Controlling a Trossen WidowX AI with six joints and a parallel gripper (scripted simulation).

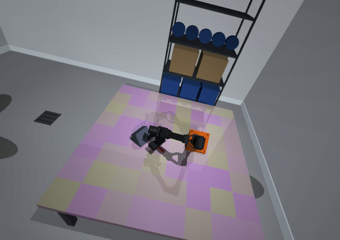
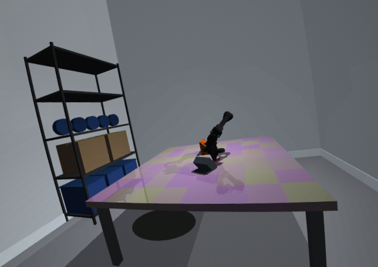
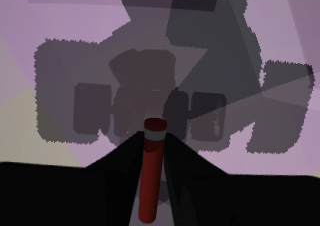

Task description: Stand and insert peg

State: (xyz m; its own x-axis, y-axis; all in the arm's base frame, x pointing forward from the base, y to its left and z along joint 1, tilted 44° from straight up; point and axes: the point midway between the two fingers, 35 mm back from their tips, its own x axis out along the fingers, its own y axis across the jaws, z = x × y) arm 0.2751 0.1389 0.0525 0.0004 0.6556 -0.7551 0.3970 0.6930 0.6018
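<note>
The sloped panel lies 14 cm ahead of my gripper tip, 3 cm to the right of it and 3 cm above it. The rest, counted from my gripper tip: red peg (1 cm behind).
</note>
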